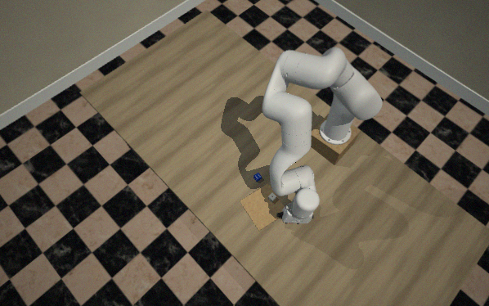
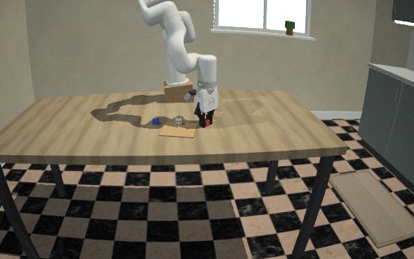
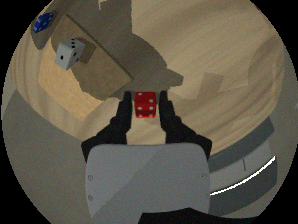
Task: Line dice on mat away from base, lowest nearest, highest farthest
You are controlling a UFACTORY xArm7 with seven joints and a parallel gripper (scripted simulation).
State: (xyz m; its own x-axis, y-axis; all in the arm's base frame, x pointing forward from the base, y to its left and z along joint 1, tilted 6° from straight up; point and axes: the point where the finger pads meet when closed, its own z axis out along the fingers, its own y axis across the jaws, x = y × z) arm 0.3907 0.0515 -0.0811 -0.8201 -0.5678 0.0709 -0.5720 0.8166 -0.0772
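Right now my hand is 1 cm above the red die. The rest, counted from my hand: blue die: 6 cm behind, 21 cm to the right, 1 cm below; white die: 2 cm behind, 11 cm to the right; tan mat: 2 cm ahead, 12 cm to the right, 2 cm below.
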